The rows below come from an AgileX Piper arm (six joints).
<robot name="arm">
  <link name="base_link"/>
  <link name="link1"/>
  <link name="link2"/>
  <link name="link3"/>
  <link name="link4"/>
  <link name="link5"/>
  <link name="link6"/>
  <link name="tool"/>
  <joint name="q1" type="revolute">
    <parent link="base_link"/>
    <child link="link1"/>
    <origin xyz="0 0 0.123" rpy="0 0 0"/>
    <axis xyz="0 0 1"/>
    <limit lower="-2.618" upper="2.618"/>
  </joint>
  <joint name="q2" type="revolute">
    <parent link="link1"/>
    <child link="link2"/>
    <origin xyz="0 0 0" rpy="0 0 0"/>
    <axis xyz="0 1 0"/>
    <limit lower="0" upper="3.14"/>
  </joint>
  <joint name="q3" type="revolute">
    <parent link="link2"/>
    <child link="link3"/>
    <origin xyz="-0.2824 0 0.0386" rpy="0 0 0"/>
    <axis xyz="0 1 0"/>
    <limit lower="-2.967" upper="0"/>
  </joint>
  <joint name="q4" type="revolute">
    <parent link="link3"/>
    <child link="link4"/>
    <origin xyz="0.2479 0 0.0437" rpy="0 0 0"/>
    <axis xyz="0.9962 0 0.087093"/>
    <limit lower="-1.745" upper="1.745"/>
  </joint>
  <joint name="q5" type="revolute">
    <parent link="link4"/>
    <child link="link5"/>
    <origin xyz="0 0 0" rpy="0 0 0"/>
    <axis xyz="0 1 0"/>
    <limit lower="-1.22" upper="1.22"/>
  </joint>
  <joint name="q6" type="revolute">
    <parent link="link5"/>
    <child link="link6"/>
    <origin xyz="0.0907 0 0.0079" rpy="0 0 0"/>
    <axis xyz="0.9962 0 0.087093"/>
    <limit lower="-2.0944" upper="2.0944"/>
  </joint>
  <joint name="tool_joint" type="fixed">
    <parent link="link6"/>
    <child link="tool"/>
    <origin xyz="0 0 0" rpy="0 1.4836 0"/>
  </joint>
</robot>
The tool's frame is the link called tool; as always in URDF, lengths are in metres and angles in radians.
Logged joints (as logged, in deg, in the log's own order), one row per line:
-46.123, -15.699, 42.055, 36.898, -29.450, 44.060
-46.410, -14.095, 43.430, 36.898, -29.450, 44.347
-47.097, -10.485, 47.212, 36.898, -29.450, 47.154
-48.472, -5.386, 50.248, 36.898, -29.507, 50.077
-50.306, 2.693, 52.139, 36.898, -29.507, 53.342
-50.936, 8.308, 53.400, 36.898, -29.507, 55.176
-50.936, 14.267, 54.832, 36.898, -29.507, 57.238
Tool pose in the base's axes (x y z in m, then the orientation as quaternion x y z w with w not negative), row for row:
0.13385, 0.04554, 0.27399, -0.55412, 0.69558, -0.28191, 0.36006
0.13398, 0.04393, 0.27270, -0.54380, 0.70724, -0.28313, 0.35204
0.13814, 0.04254, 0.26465, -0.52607, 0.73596, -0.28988, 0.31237
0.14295, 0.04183, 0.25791, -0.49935, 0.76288, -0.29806, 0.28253
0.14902, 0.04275, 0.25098, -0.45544, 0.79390, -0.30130, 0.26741
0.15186, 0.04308, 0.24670, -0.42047, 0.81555, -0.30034, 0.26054
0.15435, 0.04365, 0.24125, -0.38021, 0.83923, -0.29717, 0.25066
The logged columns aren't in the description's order. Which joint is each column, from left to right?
Columns, left to right: q4, q6, q5, q1, q3, q2.
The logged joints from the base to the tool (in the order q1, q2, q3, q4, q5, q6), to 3 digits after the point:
36.898, 44.060, -29.450, -46.123, 42.055, -15.699
36.898, 44.347, -29.450, -46.410, 43.430, -14.095
36.898, 47.154, -29.450, -47.097, 47.212, -10.485
36.898, 50.077, -29.507, -48.472, 50.248, -5.386
36.898, 53.342, -29.507, -50.306, 52.139, 2.693
36.898, 55.176, -29.507, -50.936, 53.400, 8.308
36.898, 57.238, -29.507, -50.936, 54.832, 14.267

